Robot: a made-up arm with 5 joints.
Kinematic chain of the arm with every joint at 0, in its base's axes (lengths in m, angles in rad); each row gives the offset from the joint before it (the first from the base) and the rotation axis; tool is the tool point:
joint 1: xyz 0 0 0.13 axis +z
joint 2: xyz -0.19 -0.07 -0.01 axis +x
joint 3: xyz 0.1 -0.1 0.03 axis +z
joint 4: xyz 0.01 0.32 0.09 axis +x
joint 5: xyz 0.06 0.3 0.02 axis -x
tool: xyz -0.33 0 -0.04
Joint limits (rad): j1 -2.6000..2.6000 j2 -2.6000..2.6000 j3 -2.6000..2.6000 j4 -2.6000..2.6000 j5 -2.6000..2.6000
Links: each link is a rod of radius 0.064 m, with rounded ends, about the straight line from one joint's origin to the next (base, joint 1, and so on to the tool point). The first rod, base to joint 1, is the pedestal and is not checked.
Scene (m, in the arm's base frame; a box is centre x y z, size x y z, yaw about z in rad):
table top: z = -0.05
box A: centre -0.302 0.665 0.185 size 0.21 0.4 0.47 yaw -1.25
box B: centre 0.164 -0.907 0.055 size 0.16 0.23 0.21 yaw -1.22
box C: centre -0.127 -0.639 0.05 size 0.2 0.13 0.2 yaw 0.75
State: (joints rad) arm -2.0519 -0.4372 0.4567 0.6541 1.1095
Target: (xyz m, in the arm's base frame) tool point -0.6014 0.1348 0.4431
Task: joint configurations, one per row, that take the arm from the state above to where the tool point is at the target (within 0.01 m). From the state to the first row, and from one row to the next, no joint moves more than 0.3 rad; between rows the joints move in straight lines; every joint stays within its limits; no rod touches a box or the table.
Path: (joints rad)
1: -1.8872 -0.3456 0.6109 0.9133 0.9421
2: -1.7226 -0.2539 0.7651 1.1724 0.7747
3: -1.5579 -0.1623 0.9193 1.4316 0.6073
4: -1.3026 -0.0201 0.9762 1.4336 0.8216
5: -1.0474 0.1221 1.0332 1.4355 1.0359
6: -0.7921 0.2643 1.0902 1.4375 1.2502

